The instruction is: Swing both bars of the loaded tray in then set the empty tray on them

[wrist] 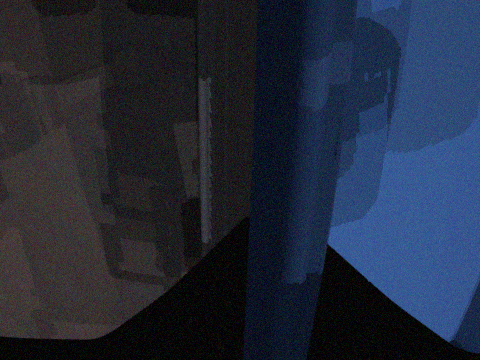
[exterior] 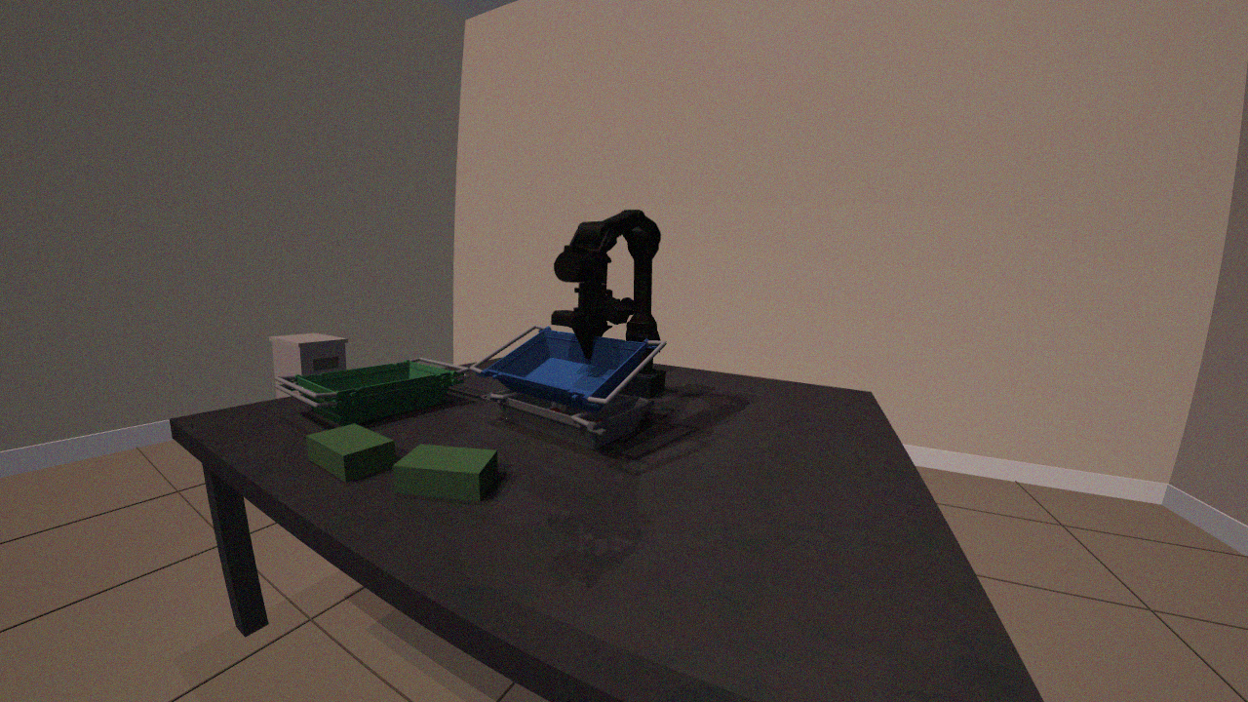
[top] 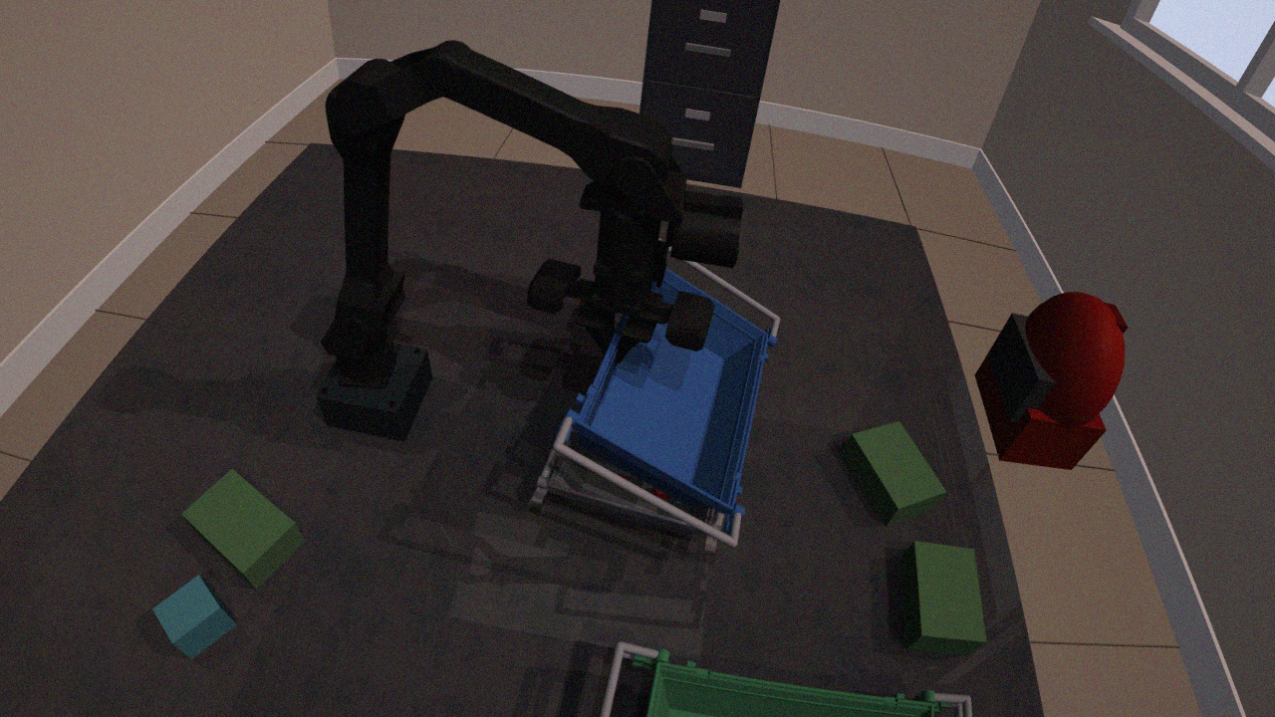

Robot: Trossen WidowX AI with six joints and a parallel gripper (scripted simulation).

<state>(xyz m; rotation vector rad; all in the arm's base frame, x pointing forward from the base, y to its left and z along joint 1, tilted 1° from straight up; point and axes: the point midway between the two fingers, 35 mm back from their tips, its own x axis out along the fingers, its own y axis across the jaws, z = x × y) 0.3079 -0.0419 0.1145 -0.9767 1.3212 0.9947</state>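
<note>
My gripper tip is now 80 mm short of the blue tray and 20 mm to the left of it. From my gripper tip the other things lie so: teal cube: 440 mm behind, 300 mm to the right, 110 mm below.
</note>
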